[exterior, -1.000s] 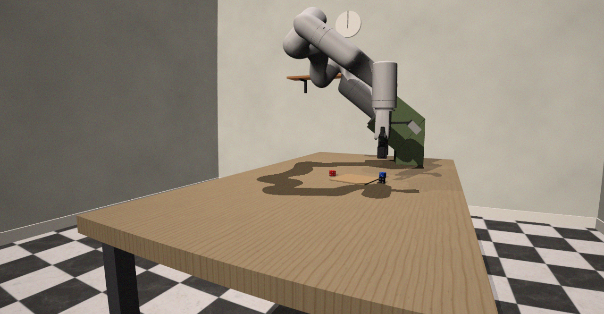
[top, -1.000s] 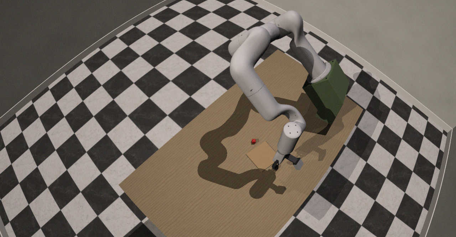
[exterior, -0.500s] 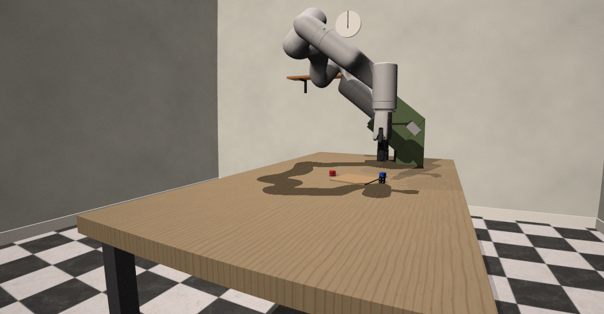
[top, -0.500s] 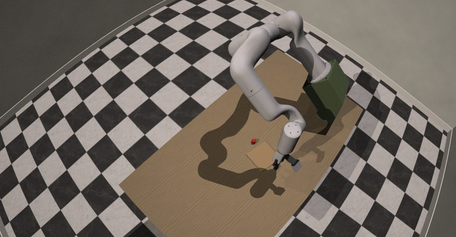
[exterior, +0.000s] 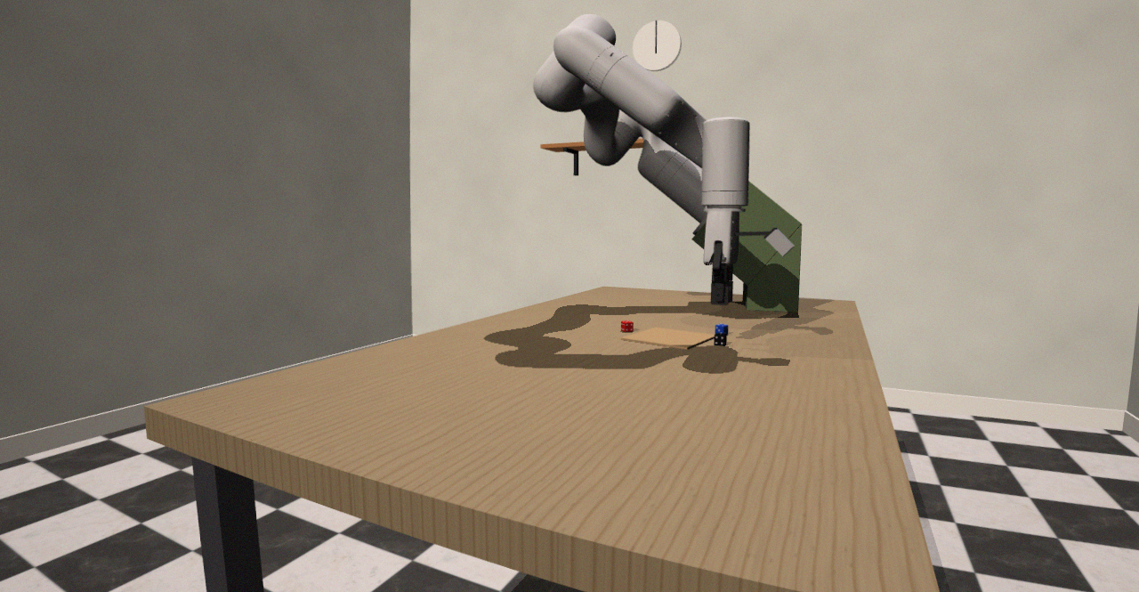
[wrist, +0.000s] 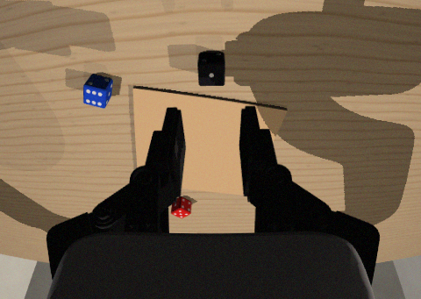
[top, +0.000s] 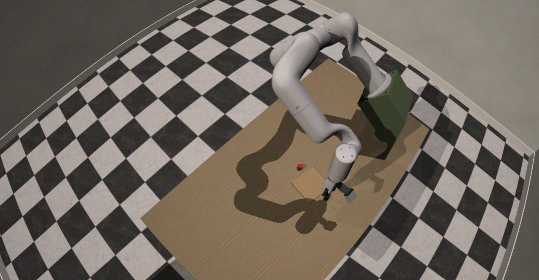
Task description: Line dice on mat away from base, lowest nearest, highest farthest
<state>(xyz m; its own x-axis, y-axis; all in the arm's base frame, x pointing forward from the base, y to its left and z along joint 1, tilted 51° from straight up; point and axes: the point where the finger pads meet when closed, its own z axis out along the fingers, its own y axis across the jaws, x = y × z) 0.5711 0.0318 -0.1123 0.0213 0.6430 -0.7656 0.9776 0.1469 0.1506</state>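
Right now my hand is 90 mm above the black die. Round my hand: tan mat 20 mm behind, 100 mm to the right, 100 mm below; then red die 50 mm behind, 200 mm to the right, 90 mm below; then blue die 100 mm behind, 10 mm to the right, 90 mm below.
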